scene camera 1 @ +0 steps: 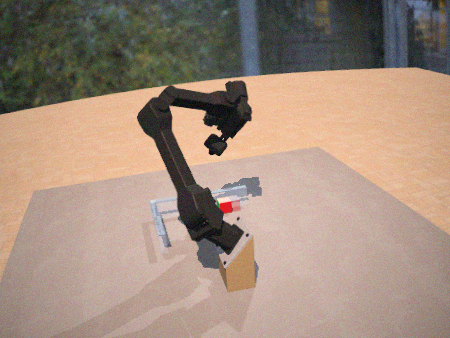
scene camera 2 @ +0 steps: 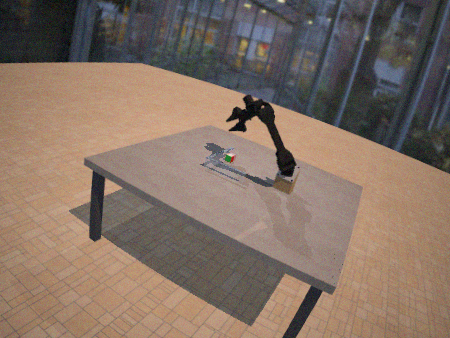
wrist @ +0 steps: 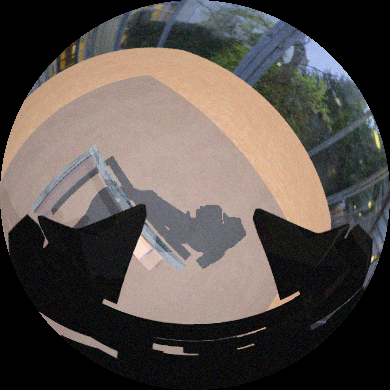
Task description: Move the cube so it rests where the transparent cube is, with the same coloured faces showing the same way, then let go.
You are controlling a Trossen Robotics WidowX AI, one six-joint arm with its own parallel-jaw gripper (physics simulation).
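Seen in the pictures: gripper, fingertip midpoint: (scene camera 2: pixel 227 126) (wrist: pixel 201 212); arm's base, origin of the base link: (scene camera 1: pixel 231 239) (scene camera 2: pixel 287 170).
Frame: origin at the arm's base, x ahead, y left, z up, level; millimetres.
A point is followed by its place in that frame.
Note:
The cube (scene camera 1: pixel 226 206) @[x 352, y -109, z -89 mm] (scene camera 2: pixel 229 158) @[x 365, y -88, z -90 mm] rests on the table, with red and green side faces and a pale top. In the wrist view it is mostly hidden behind the left finger. The transparent cube (scene camera 1: pixel 236 204) @[x 349, y -142, z -88 mm] (wrist: pixel 150 261) @[x 365, y -145, z -73 mm] is a faint pinkish shape directly right of the cube in scene camera 1, touching or overlapping it. I cannot make it out in scene camera 2. My gripper (scene camera 2: pixel 231 125) @[x 440, y -121, z 87 mm] (wrist: pixel 201 212) @[x 440, y -121, z 87 mm] is open and empty, high above the table and well clear of the cube; its fingers point outward, away from the base.
A pale blue-grey angled bar frame (scene camera 1: pixel 159 225) @[x 249, y 128, z -53 mm] (wrist: pixel 112 187) @[x 410, y 2, z -53 mm] lies on the table beside the cube, one long bar passing behind it in scene camera 1. The arm stands on a wooden base block (scene camera 1: pixel 241 267) @[x -57, y 1, z -46 mm] (scene camera 2: pixel 284 185) @[x -13, y 32, z -75 mm]. The arm's shadow falls across the frame.

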